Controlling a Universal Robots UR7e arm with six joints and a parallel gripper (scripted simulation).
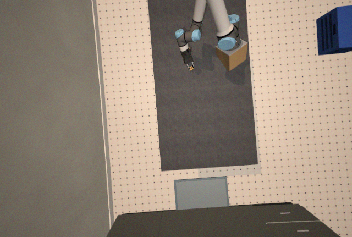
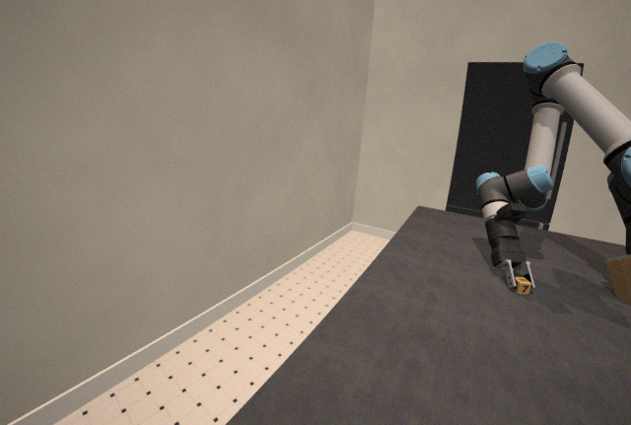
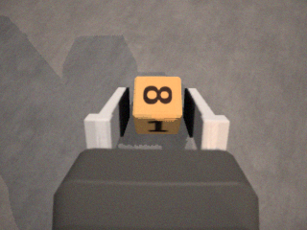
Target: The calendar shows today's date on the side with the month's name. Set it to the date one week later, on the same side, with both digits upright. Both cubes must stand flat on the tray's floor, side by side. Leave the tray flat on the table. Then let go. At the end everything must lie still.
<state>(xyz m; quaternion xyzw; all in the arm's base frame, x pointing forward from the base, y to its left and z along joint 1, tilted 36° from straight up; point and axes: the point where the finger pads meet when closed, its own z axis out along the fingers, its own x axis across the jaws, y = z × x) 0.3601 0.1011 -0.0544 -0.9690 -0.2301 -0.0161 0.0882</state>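
The number cube is 10 mm to the left of my hand and 10 mm below it.
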